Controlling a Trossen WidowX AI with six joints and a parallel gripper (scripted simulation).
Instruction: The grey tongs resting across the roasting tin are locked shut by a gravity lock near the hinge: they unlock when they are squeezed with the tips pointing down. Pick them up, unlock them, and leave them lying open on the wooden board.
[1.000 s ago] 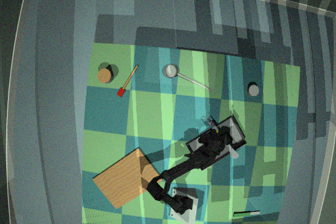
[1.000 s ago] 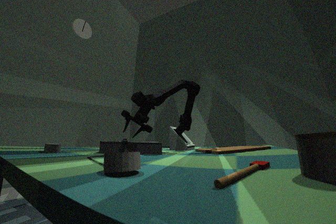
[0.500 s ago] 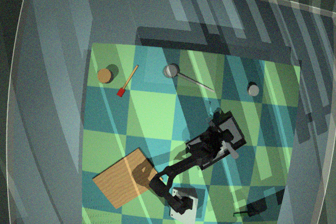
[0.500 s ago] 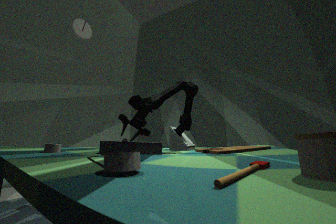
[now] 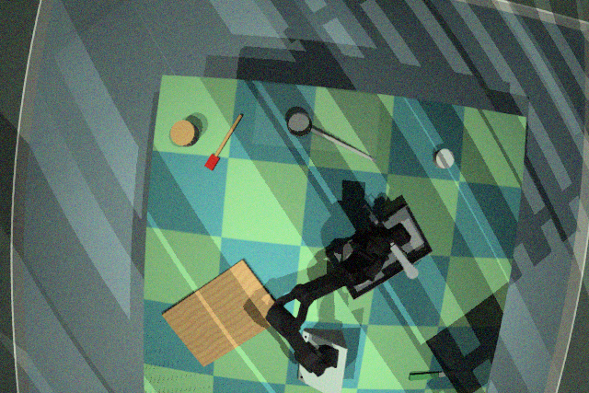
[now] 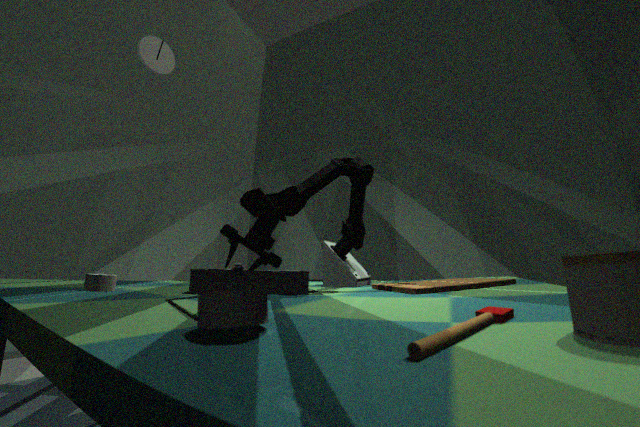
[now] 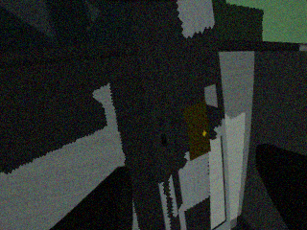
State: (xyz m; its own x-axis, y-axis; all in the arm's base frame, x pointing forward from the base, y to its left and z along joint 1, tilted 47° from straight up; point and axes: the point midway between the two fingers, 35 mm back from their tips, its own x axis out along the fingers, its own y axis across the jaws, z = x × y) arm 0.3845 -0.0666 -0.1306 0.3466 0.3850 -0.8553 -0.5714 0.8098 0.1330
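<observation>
The yellow lock piece is 20 mm to the left of my gripper tip, 20 mm above it and 10 mm ahead of it. Round my gripper tip: red-headed spatula (550 mm to the left, 230 mm ahead, 40 mm below); then wooden board (520 mm to the left, 320 mm behind, 40 mm below); then roasting tin (60 mm behind, 20 mm below, 10 mm to the left).
</observation>
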